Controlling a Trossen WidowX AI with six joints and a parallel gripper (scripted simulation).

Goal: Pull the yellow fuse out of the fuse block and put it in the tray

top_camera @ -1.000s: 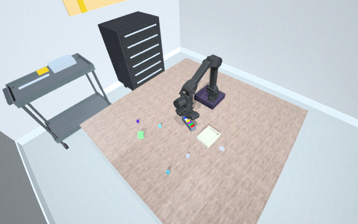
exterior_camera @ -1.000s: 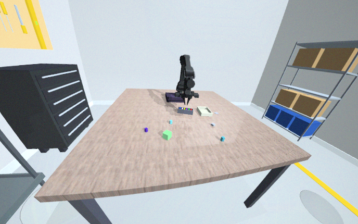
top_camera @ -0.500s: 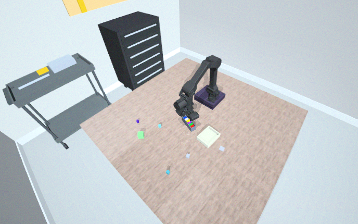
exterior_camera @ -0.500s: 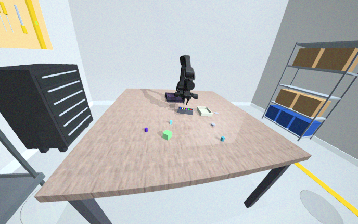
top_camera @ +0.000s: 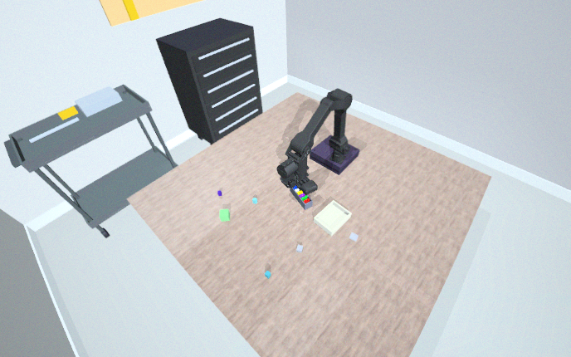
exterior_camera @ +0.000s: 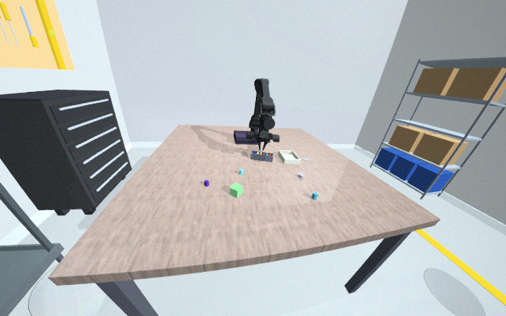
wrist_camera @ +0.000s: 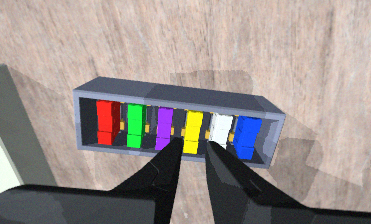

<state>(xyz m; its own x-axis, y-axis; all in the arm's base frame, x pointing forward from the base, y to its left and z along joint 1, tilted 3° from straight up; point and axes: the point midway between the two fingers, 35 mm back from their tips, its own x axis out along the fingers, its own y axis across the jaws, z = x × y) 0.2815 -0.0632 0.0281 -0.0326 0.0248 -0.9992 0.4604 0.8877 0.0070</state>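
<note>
My gripper tip is now 3 cm above the yellow fuse. From my gripper tip the other things lie so: cream tray 3 cm ahead, 18 cm to the left, 6 cm below.
</note>
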